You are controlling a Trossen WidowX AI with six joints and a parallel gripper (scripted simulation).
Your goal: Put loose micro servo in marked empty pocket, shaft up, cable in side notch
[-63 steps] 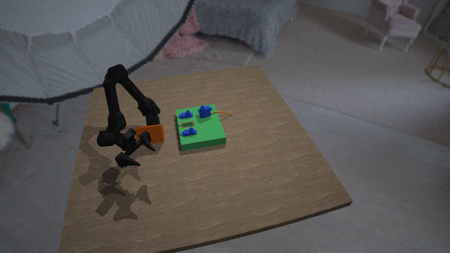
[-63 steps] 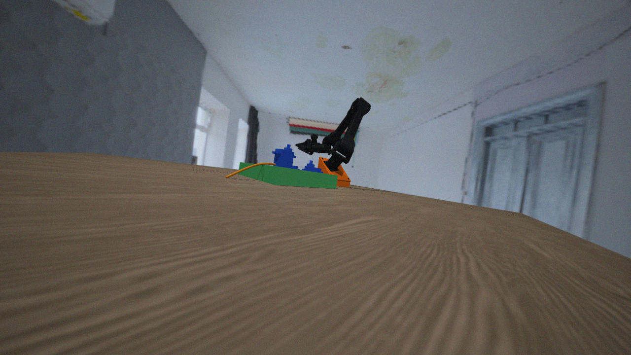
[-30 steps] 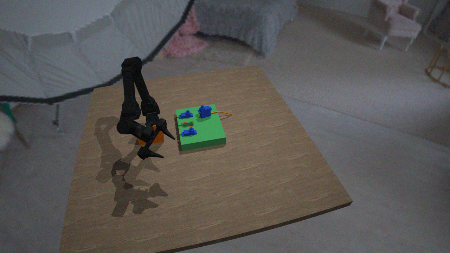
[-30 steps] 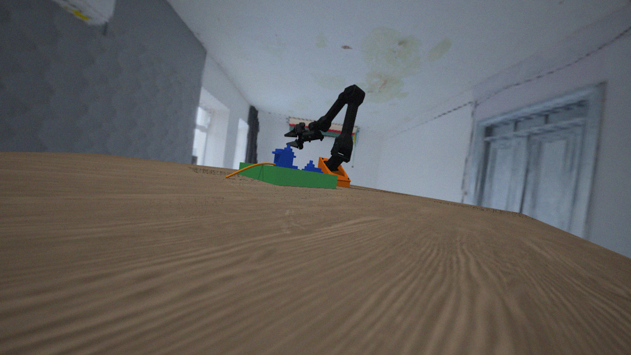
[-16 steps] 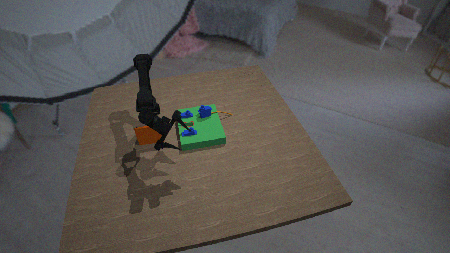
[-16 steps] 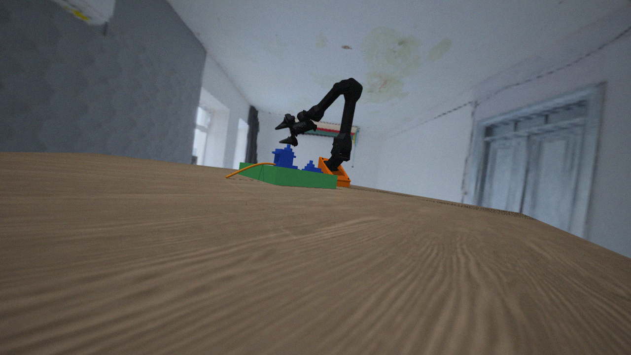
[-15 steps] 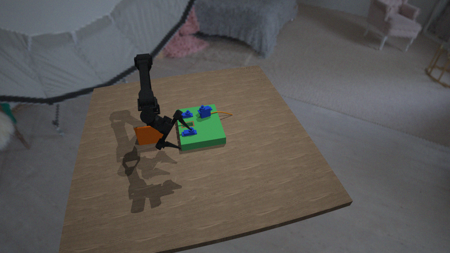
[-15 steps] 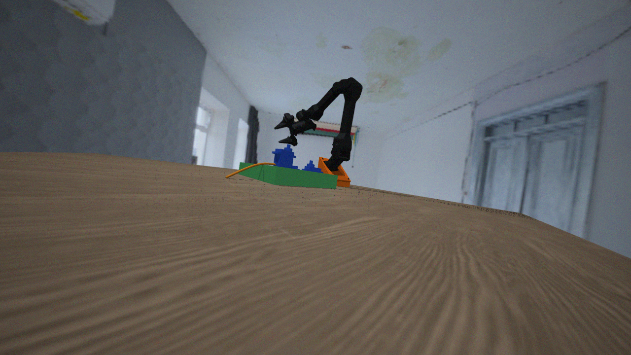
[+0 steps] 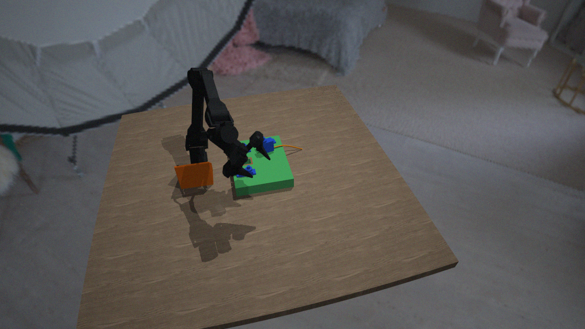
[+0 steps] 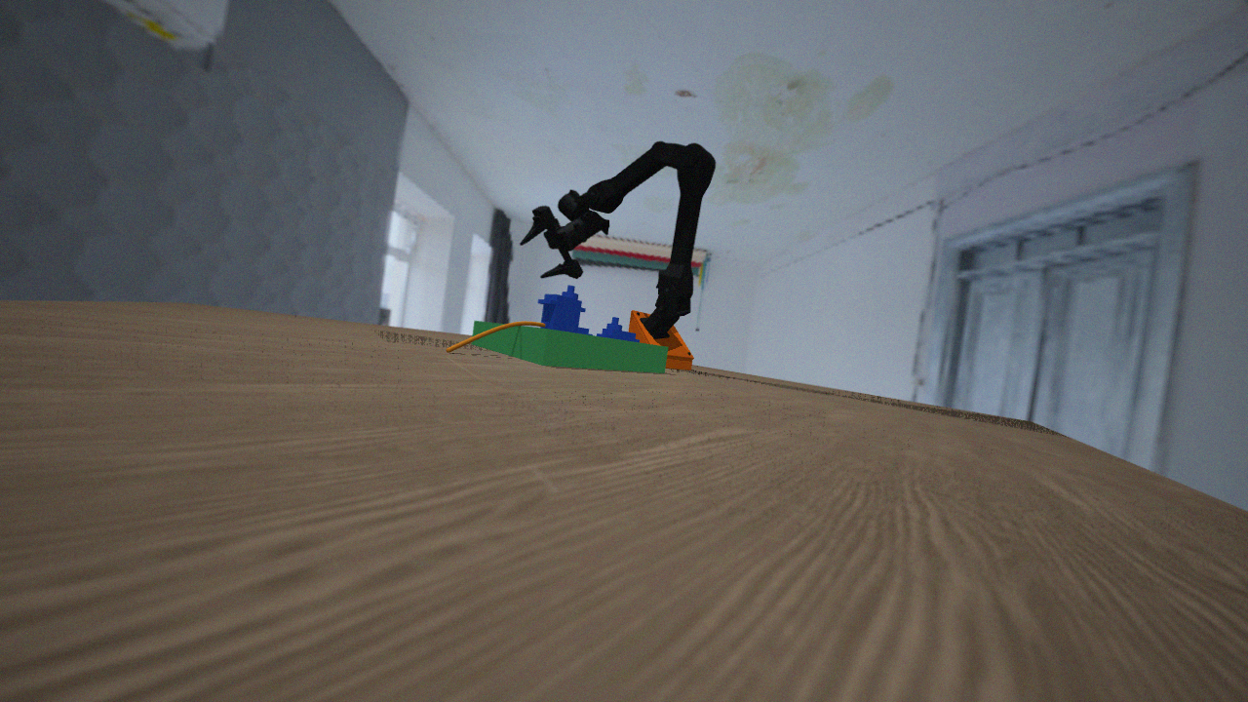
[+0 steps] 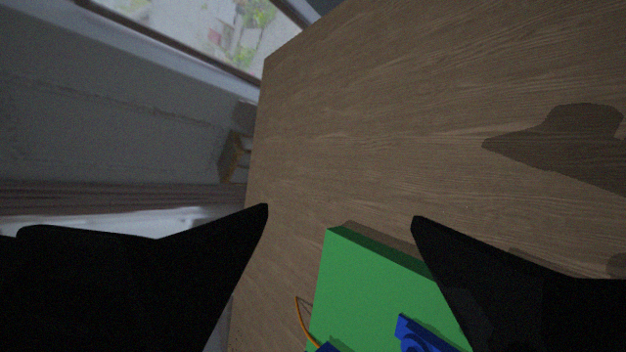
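The green deck lies 9 cm ahead of my gripper tip, 22 cm to the left of it and 19 cm below it.
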